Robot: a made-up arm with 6 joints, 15 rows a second.
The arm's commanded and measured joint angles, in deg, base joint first. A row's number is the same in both.
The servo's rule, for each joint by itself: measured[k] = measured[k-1] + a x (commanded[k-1-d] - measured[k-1]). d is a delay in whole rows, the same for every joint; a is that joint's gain. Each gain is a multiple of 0.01, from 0.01 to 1. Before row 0 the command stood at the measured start. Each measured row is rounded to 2 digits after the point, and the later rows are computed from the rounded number. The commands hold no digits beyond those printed.
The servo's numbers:
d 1
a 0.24 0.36 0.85 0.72 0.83 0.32
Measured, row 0:
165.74, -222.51, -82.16, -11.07, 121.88, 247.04
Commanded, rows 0 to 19:
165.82, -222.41, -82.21, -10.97, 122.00, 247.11
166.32, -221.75, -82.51, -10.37, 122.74, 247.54
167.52, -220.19, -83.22, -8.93, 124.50, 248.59
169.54, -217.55, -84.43, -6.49, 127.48, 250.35
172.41, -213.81, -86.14, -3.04, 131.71, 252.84
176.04, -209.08, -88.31, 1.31, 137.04, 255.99
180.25, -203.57, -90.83, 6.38, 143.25, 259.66
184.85, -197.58, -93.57, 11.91, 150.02, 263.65
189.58, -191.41, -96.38, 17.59, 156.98, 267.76
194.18, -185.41, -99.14, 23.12, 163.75, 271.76
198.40, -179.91, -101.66, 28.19, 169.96, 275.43
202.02, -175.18, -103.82, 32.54, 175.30, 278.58
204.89, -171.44, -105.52, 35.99, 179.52, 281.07
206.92, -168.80, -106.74, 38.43, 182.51, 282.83
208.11, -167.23, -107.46, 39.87, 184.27, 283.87
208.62, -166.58, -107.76, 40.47, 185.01, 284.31
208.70, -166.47, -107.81, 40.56, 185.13, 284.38
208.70, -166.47, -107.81, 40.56, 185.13, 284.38
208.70, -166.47, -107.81, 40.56, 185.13, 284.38
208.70, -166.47, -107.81, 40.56, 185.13, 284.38
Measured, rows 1 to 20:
165.74, -222.51, -82.16, -11.07, 121.88, 247.04
165.76, -222.47, -82.20, -11.00, 121.98, 247.06
165.89, -222.21, -82.46, -10.55, 122.61, 247.21
166.28, -221.48, -83.11, -9.38, 124.18, 247.65
167.06, -220.07, -84.23, -7.30, 126.92, 248.51
168.34, -217.82, -85.85, -4.23, 130.90, 249.90
170.19, -214.67, -87.94, -0.24, 136.00, 251.85
172.60, -210.67, -90.40, 4.53, 142.02, 254.35
175.54, -205.96, -93.09, 9.84, 148.66, 257.33
178.91, -200.72, -95.89, 15.42, 155.57, 260.67
182.57, -195.21, -98.65, 20.96, 162.36, 264.22
186.37, -189.70, -101.21, 26.17, 168.67, 267.81
190.13, -184.47, -103.43, 30.76, 174.17, 271.26
193.67, -179.78, -105.21, 34.53, 178.61, 274.40
196.85, -175.83, -106.51, 37.34, 181.85, 277.10
199.55, -172.73, -107.32, 39.16, 183.86, 279.27
201.73, -170.52, -107.69, 40.10, 184.81, 280.88
203.40, -169.06, -107.79, 40.43, 185.08, 282.00
204.67, -168.13, -107.81, 40.52, 185.12, 282.76
205.64, -167.53, -107.81, 40.55, 185.13, 283.28

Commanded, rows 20 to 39:
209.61, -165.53, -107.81, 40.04, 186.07, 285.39
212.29, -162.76, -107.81, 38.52, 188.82, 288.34
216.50, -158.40, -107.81, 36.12, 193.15, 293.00
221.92, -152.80, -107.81, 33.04, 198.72, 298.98
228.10, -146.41, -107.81, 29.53, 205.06, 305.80
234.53, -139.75, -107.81, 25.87, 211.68, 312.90
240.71, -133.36, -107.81, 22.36, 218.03, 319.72
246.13, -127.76, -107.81, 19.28, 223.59, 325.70
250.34, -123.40, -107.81, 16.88, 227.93, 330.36
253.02, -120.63, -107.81, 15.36, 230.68, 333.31
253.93, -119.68, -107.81, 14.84, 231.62, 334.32
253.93, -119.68, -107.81, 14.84, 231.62, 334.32
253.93, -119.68, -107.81, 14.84, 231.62, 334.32
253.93, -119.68, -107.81, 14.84, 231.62, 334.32
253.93, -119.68, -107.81, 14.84, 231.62, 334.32
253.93, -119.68, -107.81, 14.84, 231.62, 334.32
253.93, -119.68, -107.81, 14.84, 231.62, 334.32
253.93, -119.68, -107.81, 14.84, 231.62, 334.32
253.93, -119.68, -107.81, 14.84, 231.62, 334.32
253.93, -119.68, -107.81, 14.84, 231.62, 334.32
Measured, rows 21 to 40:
206.37, -167.15, -107.81, 40.56, 185.13, 283.63
207.15, -166.57, -107.81, 40.19, 185.91, 284.19
208.38, -165.20, -107.81, 38.99, 188.33, 285.52
210.33, -162.75, -107.81, 36.92, 192.33, 287.91
213.11, -159.17, -107.81, 34.13, 197.63, 291.45
216.71, -154.58, -107.81, 30.82, 203.80, 296.04
220.99, -149.24, -107.81, 27.26, 210.34, 301.44
225.72, -143.52, -107.81, 23.73, 216.72, 307.29
230.62, -137.85, -107.81, 20.53, 222.42, 313.18
235.35, -132.65, -107.81, 17.90, 226.99, 318.68
239.59, -128.32, -107.81, 16.07, 230.05, 323.36
243.03, -125.21, -107.81, 15.18, 231.35, 326.87
245.65, -123.22, -107.81, 14.94, 231.57, 329.25
247.64, -121.95, -107.81, 14.87, 231.61, 330.87
249.15, -121.13, -107.81, 14.85, 231.62, 331.97
250.30, -120.61, -107.81, 14.84, 231.62, 332.72
251.17, -120.28, -107.81, 14.84, 231.62, 333.23
251.83, -120.06, -107.81, 14.84, 231.62, 333.58
252.33, -119.92, -107.81, 14.84, 231.62, 333.82
252.71, -119.83, -107.81, 14.84, 231.62, 333.98

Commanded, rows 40 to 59:
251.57, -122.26, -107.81, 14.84, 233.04, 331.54
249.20, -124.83, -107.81, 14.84, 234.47, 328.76
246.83, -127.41, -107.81, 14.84, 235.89, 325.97
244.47, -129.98, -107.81, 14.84, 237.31, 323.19
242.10, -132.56, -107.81, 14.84, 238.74, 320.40
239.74, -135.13, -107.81, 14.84, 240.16, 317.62
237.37, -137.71, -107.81, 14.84, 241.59, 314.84
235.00, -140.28, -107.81, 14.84, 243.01, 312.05
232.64, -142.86, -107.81, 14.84, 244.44, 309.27
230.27, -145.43, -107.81, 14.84, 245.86, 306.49
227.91, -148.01, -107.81, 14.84, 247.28, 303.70
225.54, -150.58, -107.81, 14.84, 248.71, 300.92
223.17, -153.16, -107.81, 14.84, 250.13, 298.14
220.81, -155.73, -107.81, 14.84, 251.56, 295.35
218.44, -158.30, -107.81, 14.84, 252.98, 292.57
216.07, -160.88, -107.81, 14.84, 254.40, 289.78
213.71, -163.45, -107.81, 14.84, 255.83, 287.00
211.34, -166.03, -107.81, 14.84, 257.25, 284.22
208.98, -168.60, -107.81, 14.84, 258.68, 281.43
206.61, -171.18, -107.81, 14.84, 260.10, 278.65
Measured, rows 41 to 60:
253.00, -119.78, -107.81, 14.84, 231.62, 334.09
252.66, -120.67, -107.81, 14.84, 232.80, 333.27
251.83, -122.17, -107.81, 14.84, 234.19, 331.83
250.63, -124.06, -107.81, 14.84, 235.60, 329.95
249.15, -126.19, -107.81, 14.84, 237.02, 327.79
247.46, -128.48, -107.81, 14.84, 238.45, 325.43
245.61, -130.87, -107.81, 14.84, 239.87, 322.93
243.63, -133.33, -107.81, 14.84, 241.30, 320.34
241.56, -135.83, -107.81, 14.84, 242.72, 317.69
239.42, -138.36, -107.81, 14.84, 244.15, 315.00
237.22, -140.91, -107.81, 14.84, 245.57, 312.28
234.99, -143.47, -107.81, 14.84, 246.99, 309.53
232.72, -146.03, -107.81, 14.84, 248.42, 306.77
230.43, -148.60, -107.81, 14.84, 249.84, 304.01
228.12, -151.17, -107.81, 14.84, 251.27, 301.24
225.80, -153.74, -107.81, 14.84, 252.69, 298.47
223.46, -156.31, -107.81, 14.84, 254.11, 295.69
221.12, -158.88, -107.81, 14.84, 255.54, 292.91
218.77, -161.45, -107.81, 14.84, 256.96, 290.13
216.42, -164.02, -107.81, 14.84, 258.39, 287.35

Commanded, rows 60 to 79:
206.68, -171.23, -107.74, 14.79, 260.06, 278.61
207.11, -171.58, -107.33, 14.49, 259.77, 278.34
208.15, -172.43, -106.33, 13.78, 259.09, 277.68
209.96, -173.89, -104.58, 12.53, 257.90, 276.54
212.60, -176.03, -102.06, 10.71, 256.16, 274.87
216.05, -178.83, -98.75, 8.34, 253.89, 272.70
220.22, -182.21, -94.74, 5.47, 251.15, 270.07
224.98, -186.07, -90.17, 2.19, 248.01, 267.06
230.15, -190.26, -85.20, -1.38, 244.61, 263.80
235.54, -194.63, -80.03, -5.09, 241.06, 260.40
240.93, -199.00, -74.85, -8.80, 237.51, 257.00
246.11, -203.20, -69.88, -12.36, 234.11, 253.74
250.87, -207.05, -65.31, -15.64, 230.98, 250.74
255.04, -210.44, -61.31, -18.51, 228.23, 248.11
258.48, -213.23, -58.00, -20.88, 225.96, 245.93
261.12, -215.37, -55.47, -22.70, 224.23, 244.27
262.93, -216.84, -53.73, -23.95, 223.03, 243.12
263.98, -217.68, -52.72, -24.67, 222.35, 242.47
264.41, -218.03, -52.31, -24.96, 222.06, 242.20
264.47, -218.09, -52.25, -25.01, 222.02, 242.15
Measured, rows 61 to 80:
214.07, -166.60, -107.81, 14.84, 259.81, 284.57
212.30, -168.27, -107.75, 14.80, 260.02, 282.66
211.05, -169.46, -107.39, 14.58, 259.81, 281.28
210.35, -170.53, -106.49, 14.00, 259.21, 280.13
210.26, -171.74, -104.87, 12.94, 258.12, 278.98
210.82, -173.28, -102.48, 11.33, 256.49, 277.66
212.08, -175.28, -99.31, 9.18, 254.33, 276.07
214.03, -177.77, -95.43, 6.51, 251.69, 274.15
216.66, -180.76, -90.96, 3.40, 248.64, 271.88
219.90, -184.18, -86.06, -0.04, 245.30, 269.29
223.65, -187.94, -80.93, -3.68, 241.78, 266.45
227.80, -191.92, -75.76, -7.37, 238.24, 263.43
232.19, -195.98, -70.76, -10.96, 234.81, 260.33
236.67, -199.97, -66.13, -14.33, 231.63, 257.26
241.08, -203.74, -62.03, -17.34, 228.81, 254.33
245.26, -207.16, -58.60, -19.89, 226.44, 251.64
249.07, -210.12, -55.94, -21.91, 224.61, 249.28
252.40, -212.54, -54.06, -23.38, 223.30, 247.31
255.18, -214.39, -52.92, -24.31, 222.51, 245.76
257.40, -215.70, -52.40, -24.78, 222.14, 244.62

